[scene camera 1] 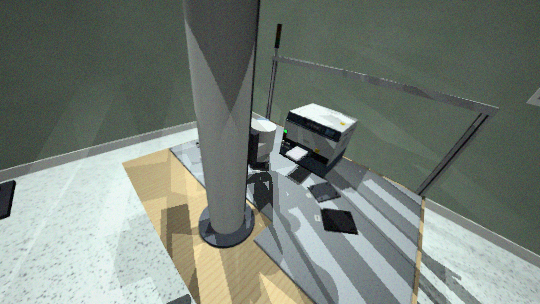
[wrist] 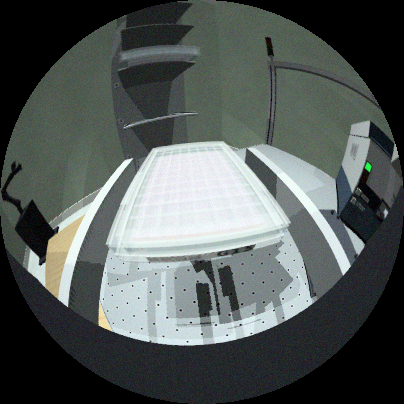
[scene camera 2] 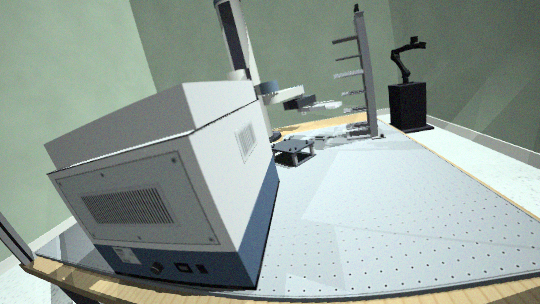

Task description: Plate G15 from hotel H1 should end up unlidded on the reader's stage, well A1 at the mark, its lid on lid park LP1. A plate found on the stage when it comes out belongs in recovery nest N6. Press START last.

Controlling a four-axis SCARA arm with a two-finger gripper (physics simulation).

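Frame: origin at the arm's base, x ahead, y left, z up, level; millimetres.
Seen in the pictures: gripper, fingertip midpoint: [wrist: 189,159] [scene camera 2: 329,104]; arm's base, link origin: [scene camera 1: 227,221].
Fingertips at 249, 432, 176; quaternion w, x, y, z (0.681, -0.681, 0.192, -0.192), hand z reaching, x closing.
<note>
Offsets run from my fingertips to a thing's top centre, as dx, dy, dz.
Plate G15 @[-10, -16, +4] [wrist: 195,200] is clear with a pale pink grid, a lid edge above it and its label at the near side. My gripper [wrist: 189,159] [scene camera 2: 321,105] is shut on it and holds it level above the bench, apart from hotel H1 [scene camera 2: 367,75] [wrist: 117,100]. The reader @[+555, -412, +169] [scene camera 1: 320,131] [scene camera 2: 150,187] [wrist: 354,175] shows a green light. A flat white piece @[+279, -420, -14] [scene camera 1: 297,153] lies at its front opening; I cannot tell whether it is a plate or the bare stage. The A1 mark, LP1, N6 and START cannot be made out.
The arm's column [scene camera 1: 225,125] blocks part of scene camera 1. A raised dark platform [scene camera 1: 324,191] [scene camera 2: 292,145] and a black tray @[+142, -808, -145] [scene camera 1: 339,221] are on the bench. A rail frame [scene camera 1: 380,80] stands behind. A black pedestal [scene camera 2: 407,106] [wrist: 35,225] with a small arm stands beyond the bench.
</note>
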